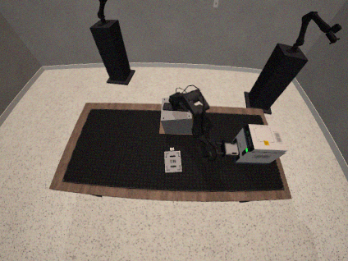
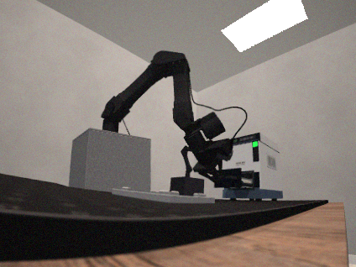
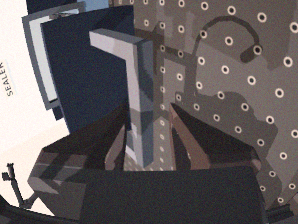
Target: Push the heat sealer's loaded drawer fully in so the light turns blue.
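The sealer drawer is 11 cm to the left of my hand, 1 cm below it and 1 cm behind it.
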